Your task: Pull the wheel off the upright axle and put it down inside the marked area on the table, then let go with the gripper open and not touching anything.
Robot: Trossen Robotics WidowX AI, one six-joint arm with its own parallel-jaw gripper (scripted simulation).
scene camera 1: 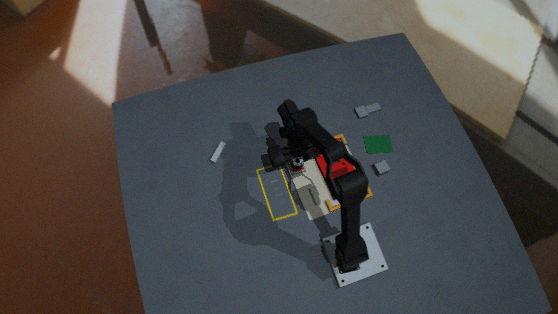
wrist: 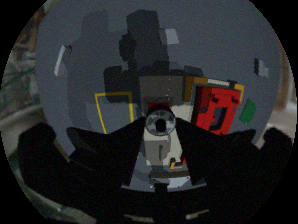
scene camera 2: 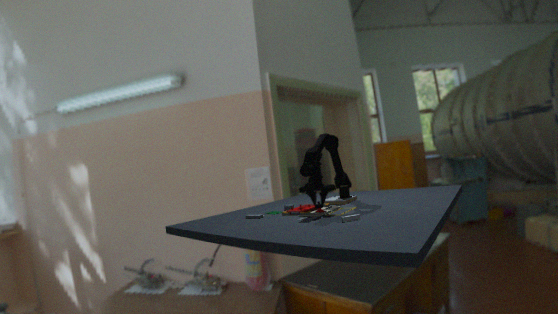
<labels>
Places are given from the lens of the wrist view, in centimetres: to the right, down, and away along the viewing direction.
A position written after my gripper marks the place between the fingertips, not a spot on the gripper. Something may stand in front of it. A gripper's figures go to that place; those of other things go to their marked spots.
my gripper (wrist: 160, 120): 2, 1, 10
red block (wrist: 214, 108): 13, 0, 11
</labels>
